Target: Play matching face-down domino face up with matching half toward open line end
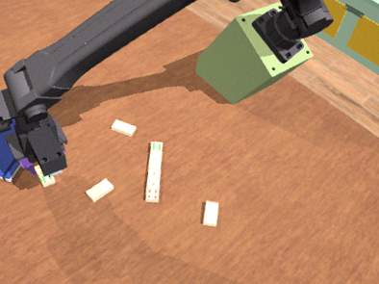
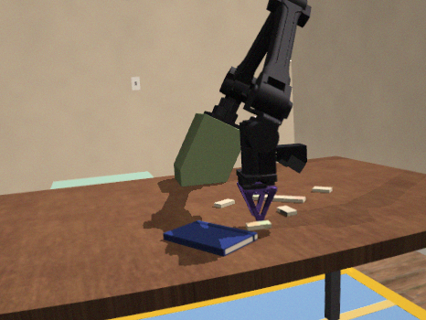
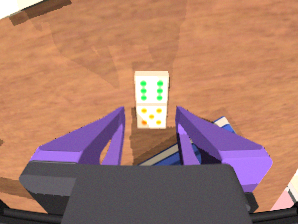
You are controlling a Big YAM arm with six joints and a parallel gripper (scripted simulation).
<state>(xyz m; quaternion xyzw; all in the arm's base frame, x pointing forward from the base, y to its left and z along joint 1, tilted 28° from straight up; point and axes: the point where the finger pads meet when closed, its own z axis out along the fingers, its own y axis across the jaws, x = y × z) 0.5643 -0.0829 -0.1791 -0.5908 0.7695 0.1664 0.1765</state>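
The book is 2 cm ahead of my hand, 12 cm to the right of it and 2 cm below it.
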